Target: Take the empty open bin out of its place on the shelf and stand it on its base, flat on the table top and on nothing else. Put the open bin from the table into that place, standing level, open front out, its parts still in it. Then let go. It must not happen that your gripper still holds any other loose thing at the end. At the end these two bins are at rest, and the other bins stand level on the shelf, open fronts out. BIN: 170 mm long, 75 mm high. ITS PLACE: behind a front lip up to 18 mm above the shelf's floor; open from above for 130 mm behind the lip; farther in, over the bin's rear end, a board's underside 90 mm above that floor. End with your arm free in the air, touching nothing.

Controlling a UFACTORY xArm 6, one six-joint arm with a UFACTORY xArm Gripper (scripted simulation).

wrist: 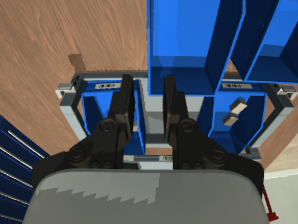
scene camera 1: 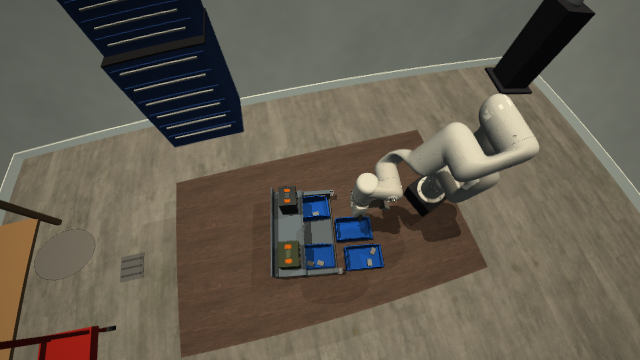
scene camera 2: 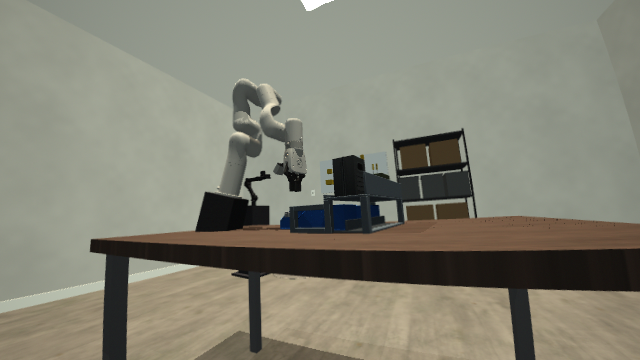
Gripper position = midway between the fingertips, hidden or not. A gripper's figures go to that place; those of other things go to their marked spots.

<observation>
My gripper (wrist: 148, 88) is 13 cm from the lens. A blue bin (wrist: 95, 107): 36 cm from the lens. A blue bin (wrist: 234, 138) is 45 cm from the lens.
</observation>
